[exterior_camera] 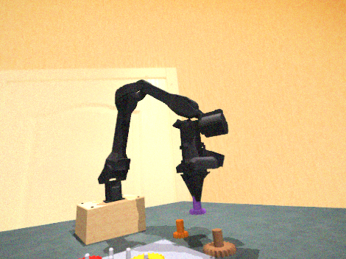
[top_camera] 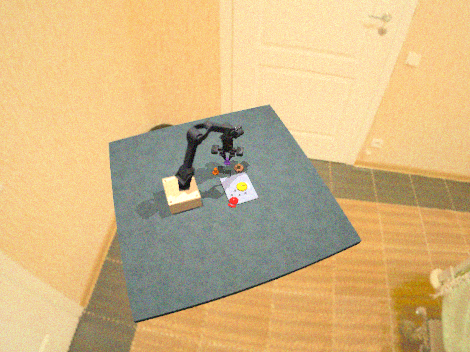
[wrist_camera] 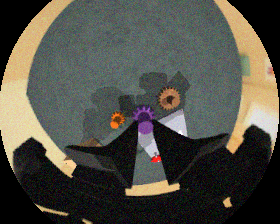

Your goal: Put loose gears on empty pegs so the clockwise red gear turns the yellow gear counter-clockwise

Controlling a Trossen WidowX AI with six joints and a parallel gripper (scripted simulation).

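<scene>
Right now the red gear is 25 cm to the right of my gripper tip, 8 cm below it and 2 cm behind it. Round my gripper tip: orange gear 8 cm below, 8 cm behind, 1 cm to the right; purple gear 1 cm below; brown gear 8 cm below, 7 cm ahead, 1 cm to the right.
</scene>
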